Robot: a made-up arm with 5 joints.
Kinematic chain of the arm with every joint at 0, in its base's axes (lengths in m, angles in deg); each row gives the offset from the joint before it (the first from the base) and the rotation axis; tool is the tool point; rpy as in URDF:
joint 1: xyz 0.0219 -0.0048 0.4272 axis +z
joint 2: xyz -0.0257 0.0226 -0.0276 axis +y
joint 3: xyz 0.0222 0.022 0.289 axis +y
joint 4: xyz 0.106 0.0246 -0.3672 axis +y
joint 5: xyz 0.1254 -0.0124 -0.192 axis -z
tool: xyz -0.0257 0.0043 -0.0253 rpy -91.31 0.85 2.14
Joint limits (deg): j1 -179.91..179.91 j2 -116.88..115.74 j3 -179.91..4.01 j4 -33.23..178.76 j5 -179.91..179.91
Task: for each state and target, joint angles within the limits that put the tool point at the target. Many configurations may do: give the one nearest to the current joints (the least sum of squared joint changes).
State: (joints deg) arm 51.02 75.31 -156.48 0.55 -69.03
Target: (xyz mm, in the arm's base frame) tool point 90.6 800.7 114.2
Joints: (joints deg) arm 82.63 80.99 -126.52 13.96 -65.40
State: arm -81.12 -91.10 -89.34 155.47 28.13
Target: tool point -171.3 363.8 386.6
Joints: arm -52.53 -116.88 -113.91 178.76 23.17
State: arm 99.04 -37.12 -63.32 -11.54 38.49
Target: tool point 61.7 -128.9 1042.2
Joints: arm 142.13 -79.28 -53.01 -22.39 30.48
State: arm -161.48 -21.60 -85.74 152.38 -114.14
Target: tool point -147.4 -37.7 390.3
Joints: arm -179.64 2.10 -55.47 134.94 -116.11
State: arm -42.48 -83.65 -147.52 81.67 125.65
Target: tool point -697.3 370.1 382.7
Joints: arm -22.19 -113.96 -160.24 92.43 124.83
